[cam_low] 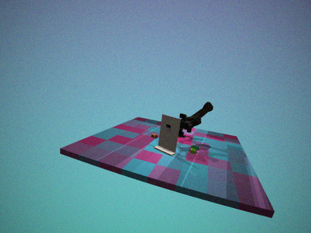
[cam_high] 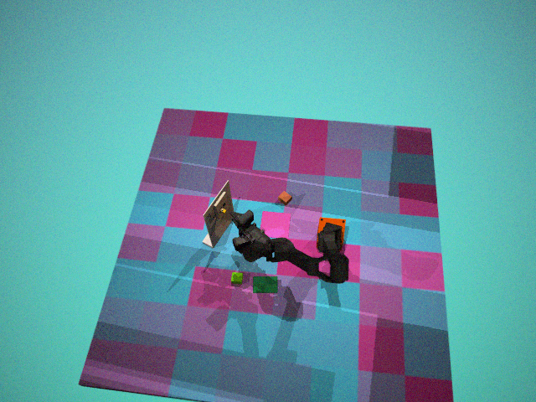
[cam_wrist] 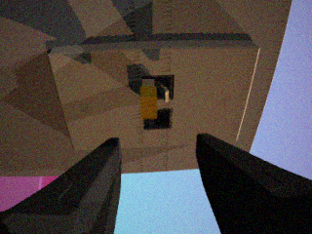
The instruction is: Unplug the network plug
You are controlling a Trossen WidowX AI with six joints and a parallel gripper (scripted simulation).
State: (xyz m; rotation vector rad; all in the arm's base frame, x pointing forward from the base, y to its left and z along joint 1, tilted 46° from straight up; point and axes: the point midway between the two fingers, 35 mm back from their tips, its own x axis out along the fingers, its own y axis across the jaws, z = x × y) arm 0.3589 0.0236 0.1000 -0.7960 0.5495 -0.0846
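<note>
Now: gripper tip 40 mm short of the network plug and 10 mm to the left of it. The rest, counted from my gripper tip: pink square 140 mm behind, 100 mm to the right, 200 mm below; grey panel 60 mm ahead, 20 mm to the right, 70 mm below.
</note>
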